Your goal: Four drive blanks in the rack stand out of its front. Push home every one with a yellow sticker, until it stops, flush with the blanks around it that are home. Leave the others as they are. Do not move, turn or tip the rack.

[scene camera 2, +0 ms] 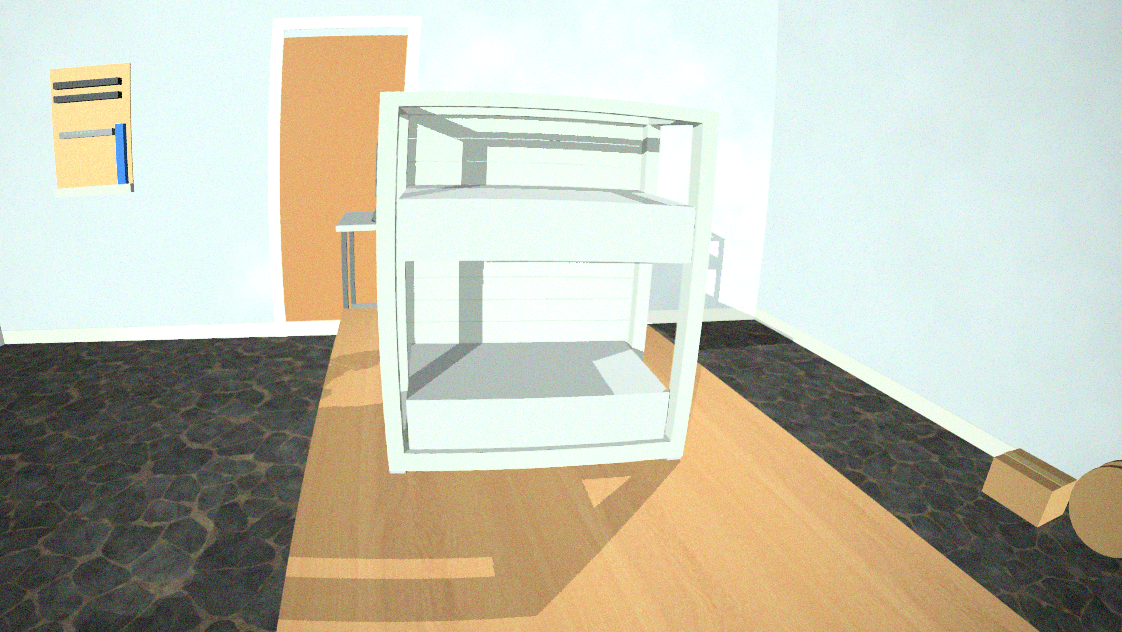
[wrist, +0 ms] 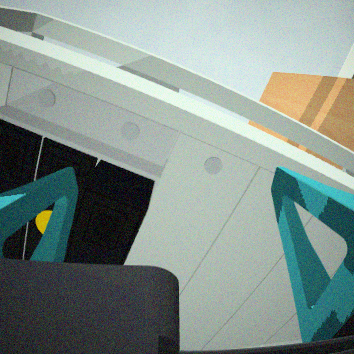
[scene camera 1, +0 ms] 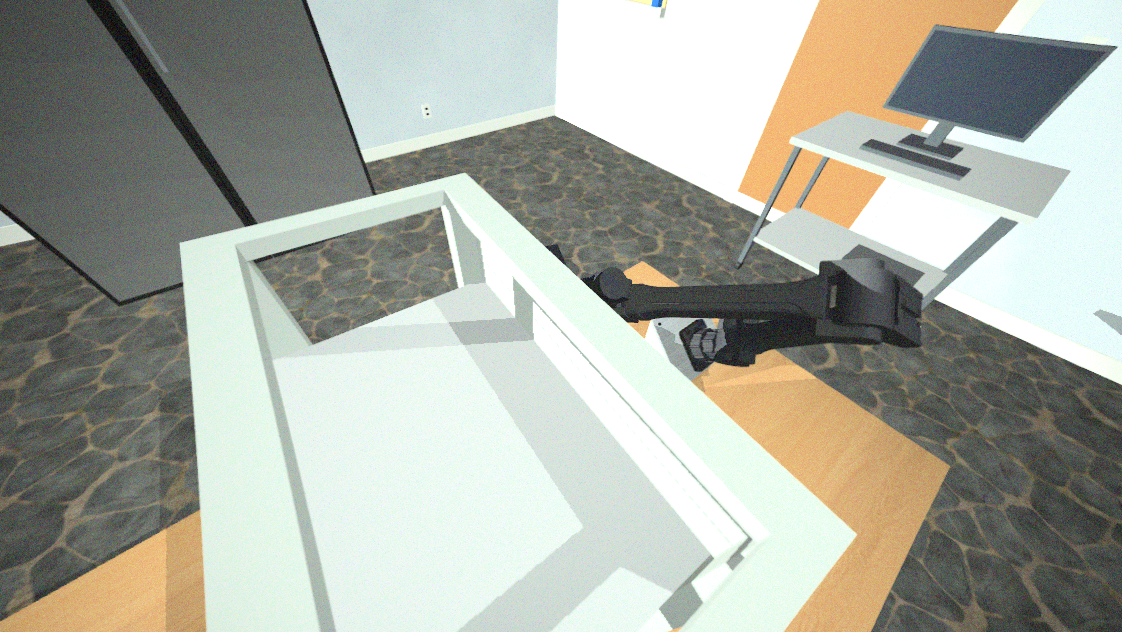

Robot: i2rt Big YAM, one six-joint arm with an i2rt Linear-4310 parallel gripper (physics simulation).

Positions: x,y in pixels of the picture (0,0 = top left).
The gripper shows in the wrist view (174,177); in scene camera 2 it is hidden by a pale grey rack, in scene camera 1 it is hidden by a pale grey rack. A pale grey rack shows in scene camera 2, in the wrist view (164,180) and in scene camera 1. One and the same spot on the pale grey rack: (scene camera 1: 512,448) is (scene camera 2: 555,190).
